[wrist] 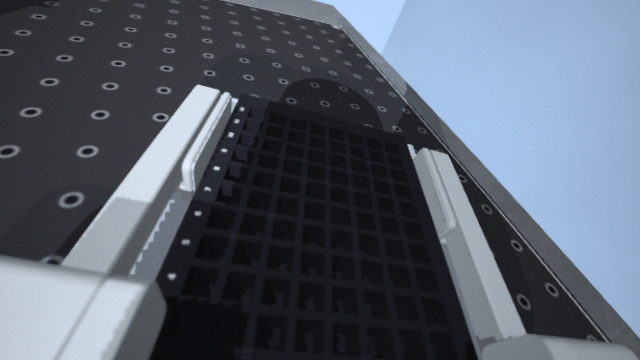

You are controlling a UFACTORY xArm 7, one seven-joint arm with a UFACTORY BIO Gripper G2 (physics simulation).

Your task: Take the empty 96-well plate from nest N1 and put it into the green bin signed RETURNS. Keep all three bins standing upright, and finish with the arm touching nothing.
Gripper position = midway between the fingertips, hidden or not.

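A black 96-well plate (305, 229) is visible in the scene, and so is the gripper (327, 136).
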